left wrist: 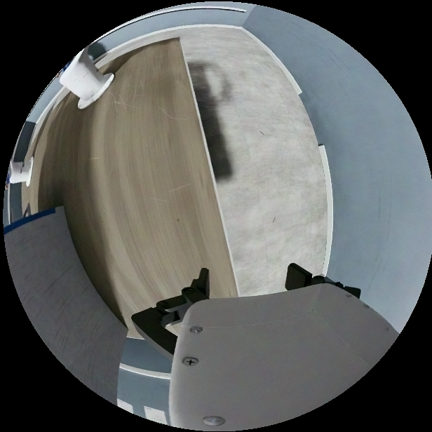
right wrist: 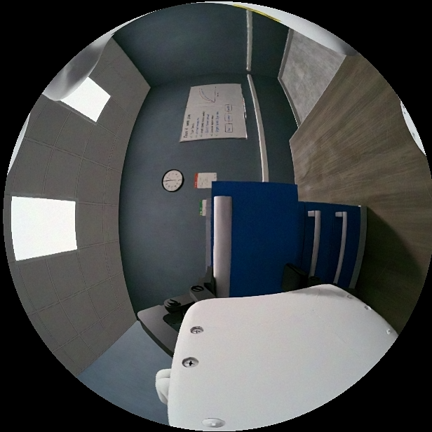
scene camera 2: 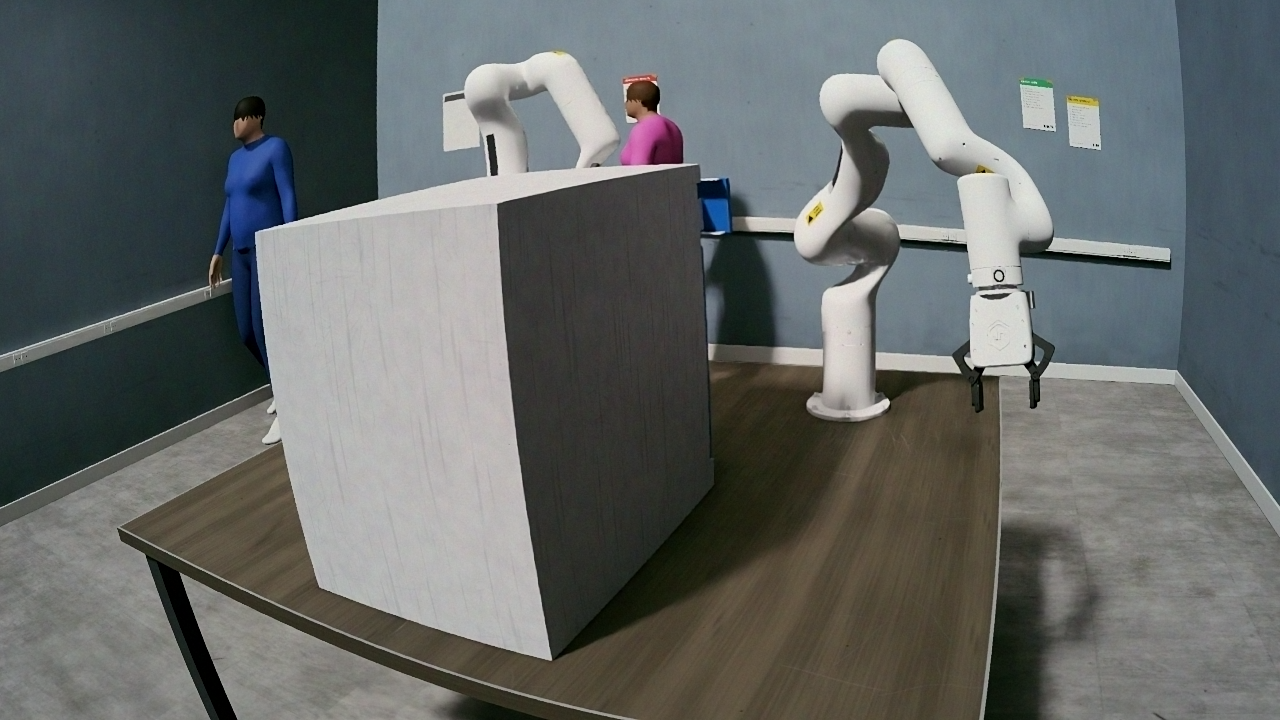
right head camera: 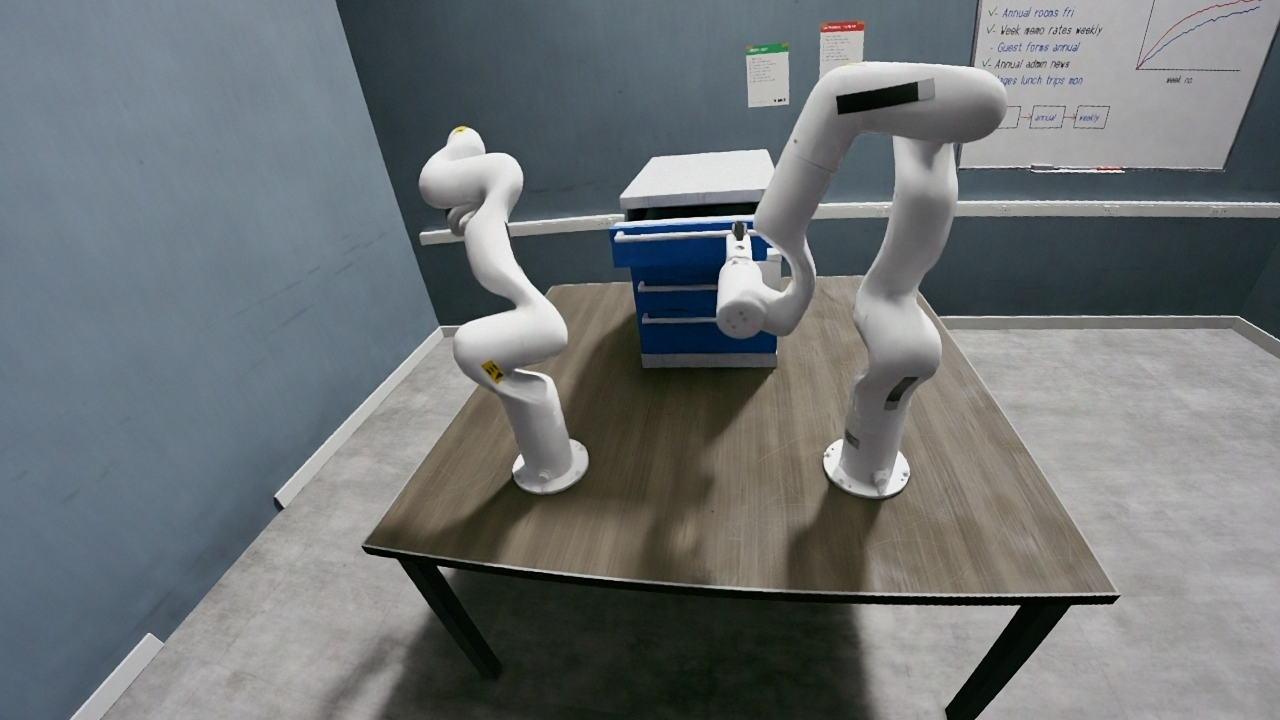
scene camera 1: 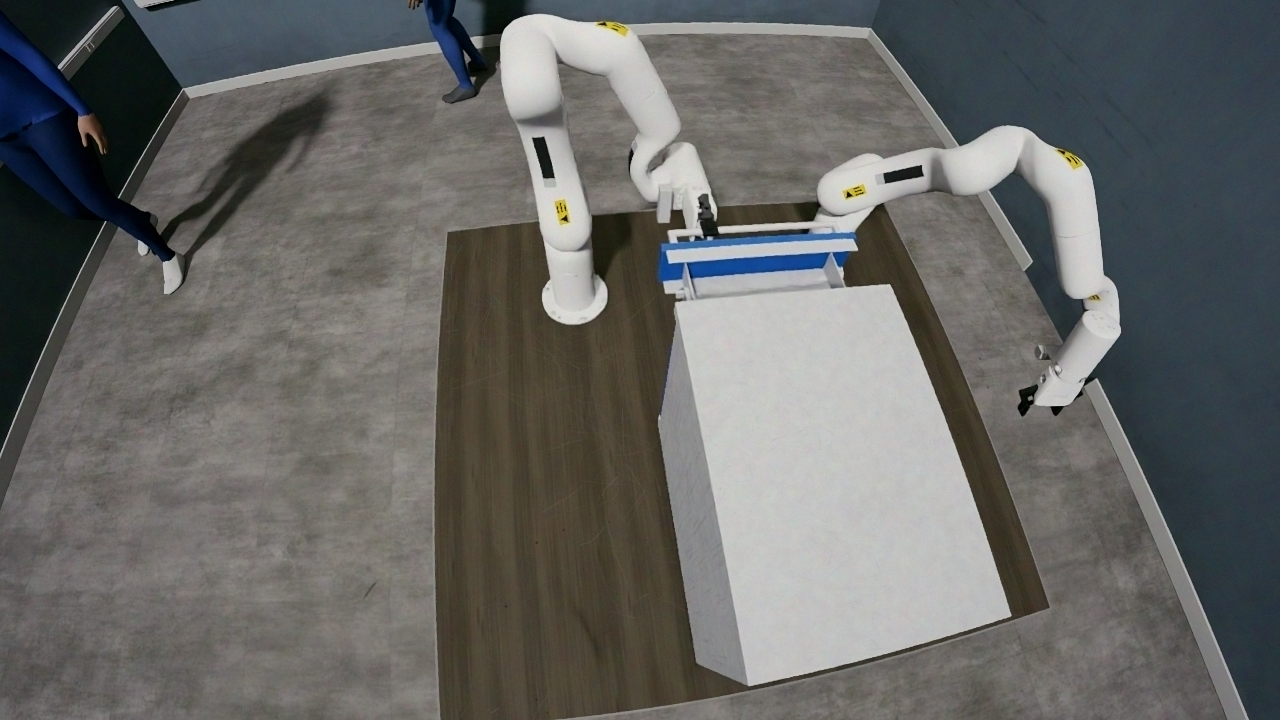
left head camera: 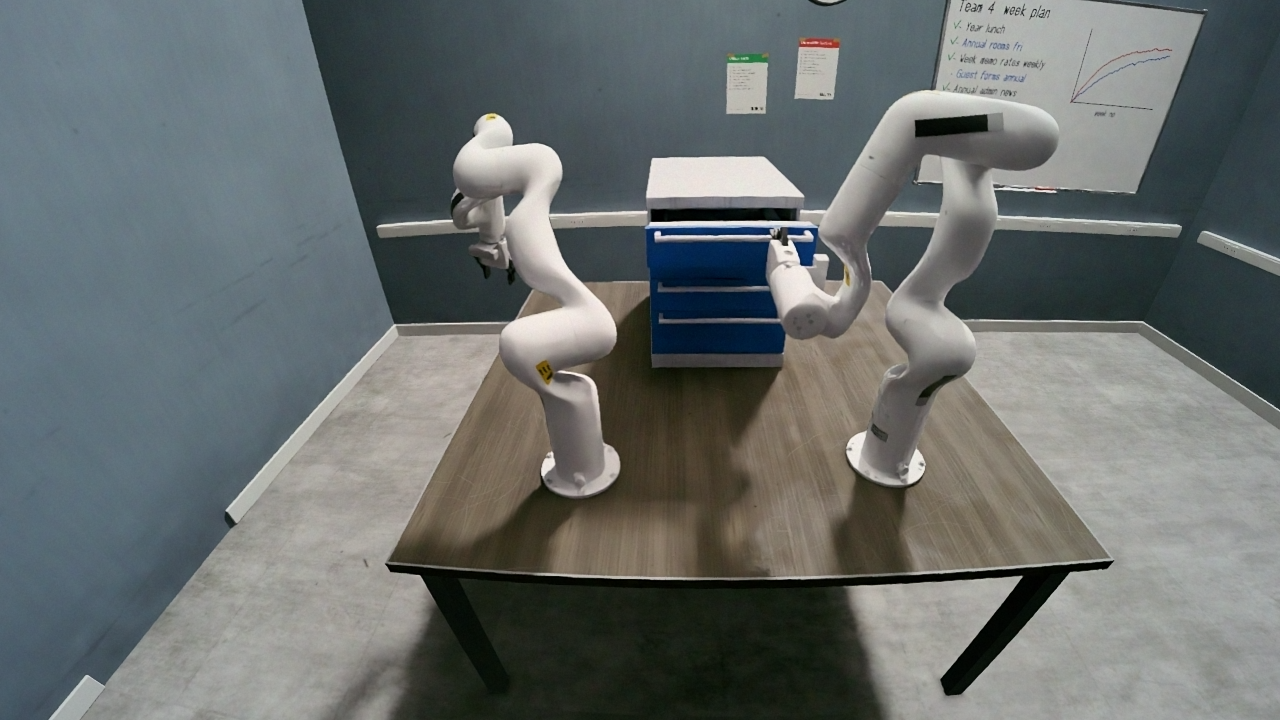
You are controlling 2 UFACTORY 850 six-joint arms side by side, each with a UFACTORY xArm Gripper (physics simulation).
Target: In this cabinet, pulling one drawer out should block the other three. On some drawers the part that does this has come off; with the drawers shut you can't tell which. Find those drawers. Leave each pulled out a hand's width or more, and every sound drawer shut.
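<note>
The white cabinet (left head camera: 725, 183) (right head camera: 702, 179) (scene camera 1: 832, 465) (scene camera 2: 393, 385) has blue drawers with white bar handles. The top drawer (left head camera: 707, 259) (right head camera: 671, 255) (scene camera 2: 714, 205) (right wrist: 260, 225) is pulled well out and hides the second drawer's front. The third drawer (left head camera: 707, 301) and the bottom drawer (left head camera: 716, 338) (right head camera: 680, 339) look shut. My right gripper (left head camera: 778, 234) (scene camera 1: 707, 216) (right wrist: 250, 278) is open at the top drawer's handle (left head camera: 716, 238) (right wrist: 222, 240), close to its right-hand end in the left head camera. My left gripper (left head camera: 497, 272) (scene camera 1: 1041, 408) (scene camera 2: 1006, 404) (left wrist: 249, 279) is open, away from the cabinet.
The cabinet stands on the wooden table (left head camera: 671, 501) (scene camera 1: 537, 537), beyond both arm bases. In scene camera 1, the left gripper hangs past the table's right edge, near the blue wall (scene camera 1: 1190, 268). Two people in blue trousers stand beyond the table.
</note>
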